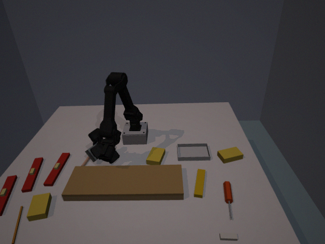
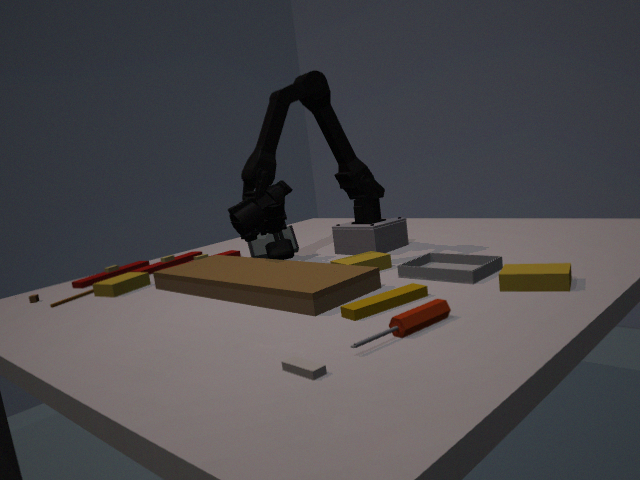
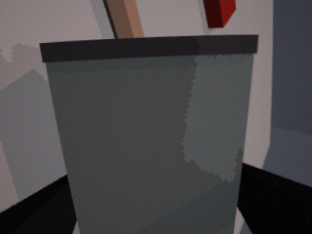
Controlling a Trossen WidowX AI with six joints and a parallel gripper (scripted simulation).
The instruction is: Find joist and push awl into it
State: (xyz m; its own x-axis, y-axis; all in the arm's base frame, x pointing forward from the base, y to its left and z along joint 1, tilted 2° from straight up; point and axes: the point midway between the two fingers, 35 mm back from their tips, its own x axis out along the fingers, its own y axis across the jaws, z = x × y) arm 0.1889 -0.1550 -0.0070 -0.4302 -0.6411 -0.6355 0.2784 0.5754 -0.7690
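Now: the stud finder 2 cm behind my gripper tip, 1 cm to the right of it and 2 cm below it. Round my gripper tip: thin stick (42 cm ahead, 21 cm to the right, 4 cm below); then awl (2 cm ahead, 5 cm to the right, 4 cm below); then grey tray (3 cm behind, 51 cm to the left, 3 cm below).
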